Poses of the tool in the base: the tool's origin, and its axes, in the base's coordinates. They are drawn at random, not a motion.
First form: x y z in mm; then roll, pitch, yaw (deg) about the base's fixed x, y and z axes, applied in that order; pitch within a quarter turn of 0, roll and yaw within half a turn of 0.
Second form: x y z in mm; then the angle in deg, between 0 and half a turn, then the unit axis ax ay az. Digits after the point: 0 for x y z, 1 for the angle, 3 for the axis.
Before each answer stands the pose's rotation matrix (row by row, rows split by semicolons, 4 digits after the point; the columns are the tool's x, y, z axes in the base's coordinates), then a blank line. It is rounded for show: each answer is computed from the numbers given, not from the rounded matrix.
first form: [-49, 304, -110, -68.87, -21.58, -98.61]
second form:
-0.1392 0.3051 0.9421; -0.9194 -0.3932 -0.0086; 0.3678 -0.8674 0.3352

[-49, 304, -110, 126.8, -0.536, 0.358, -0.764]
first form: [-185, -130, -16, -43.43, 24.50, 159.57]
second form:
-0.8527 0.0137 -0.5222; 0.3176 -0.7800 -0.5391; -0.4147 -0.6256 0.6608

[-185, -130, -16, 170.4, -0.259, -0.322, 0.911]
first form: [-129, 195, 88, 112.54, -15.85, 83.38]
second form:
0.1109 0.3517 0.9295; 0.9556 -0.2948 -0.0025; 0.2731 0.8885 -0.3688

[-129, 195, 88, 140.9, 0.707, 0.521, 0.479]
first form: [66, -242, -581, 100.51, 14.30, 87.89]
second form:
0.0357 0.1912 0.9809; 0.9684 0.2360 -0.0812; -0.2470 0.9528 -0.1768

[66, -242, -581, 116.9, 0.580, 0.688, 0.436]
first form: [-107, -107, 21, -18.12, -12.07, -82.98]
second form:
0.1195 0.9512 0.2844; -0.9706 0.0516 0.2353; 0.2091 -0.3041 0.9294

[-107, -107, 21, 87.1, -0.270, 0.038, -0.962]
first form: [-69, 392, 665, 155.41, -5.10, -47.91]
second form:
0.6676 -0.6996 -0.2546; -0.7392 -0.5821 -0.3389; 0.0889 0.4145 -0.9057

[-69, 392, 665, 155.5, 0.909, -0.414, -0.048]
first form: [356, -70, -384, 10.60, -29.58, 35.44]
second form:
0.7085 -0.6439 -0.2887; 0.5043 0.7482 -0.4312; 0.4936 0.1600 0.8548

[356, -70, -384, 49.0, 0.392, -0.518, 0.760]
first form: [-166, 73, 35, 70.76, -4.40, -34.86]
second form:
0.8181 0.1289 -0.5604; -0.5699 0.3118 -0.7603; 0.0767 0.9414 0.3286

[-166, 73, 35, 76.7, 0.874, -0.327, -0.359]
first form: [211, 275, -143, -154.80, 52.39, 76.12]
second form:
0.1464 0.7975 -0.5853; 0.5925 -0.5445 -0.5937; -0.7922 -0.2598 -0.5522

[211, 275, -143, 167.2, 0.754, 0.467, -0.463]
